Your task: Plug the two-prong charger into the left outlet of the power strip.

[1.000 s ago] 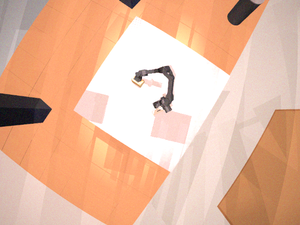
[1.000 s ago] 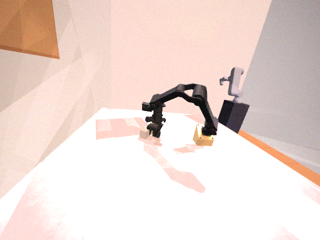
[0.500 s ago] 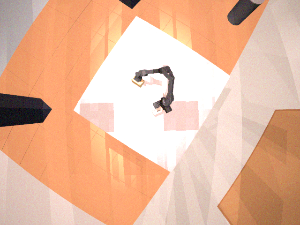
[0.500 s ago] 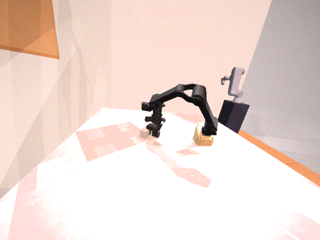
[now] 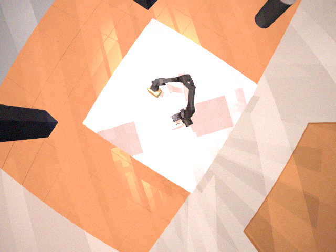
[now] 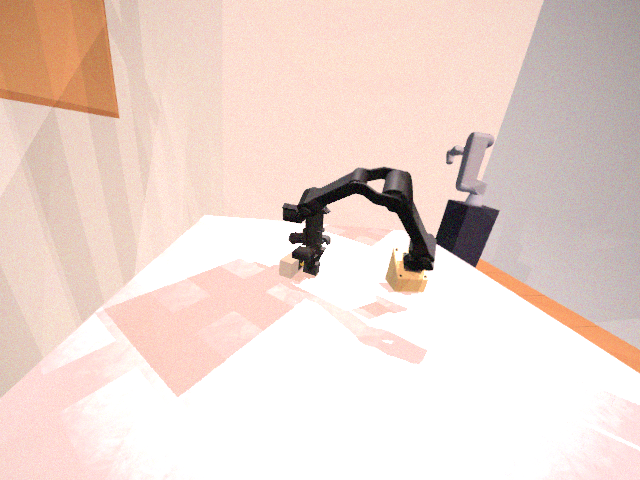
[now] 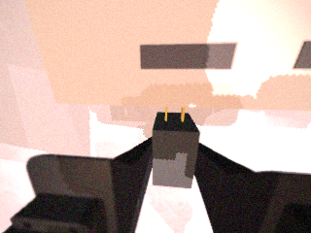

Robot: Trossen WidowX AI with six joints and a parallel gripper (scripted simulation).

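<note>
Now: the charger 2 cm ahead of my gripper tip, 1 cm to the right of it and 1 cm above it.
</note>
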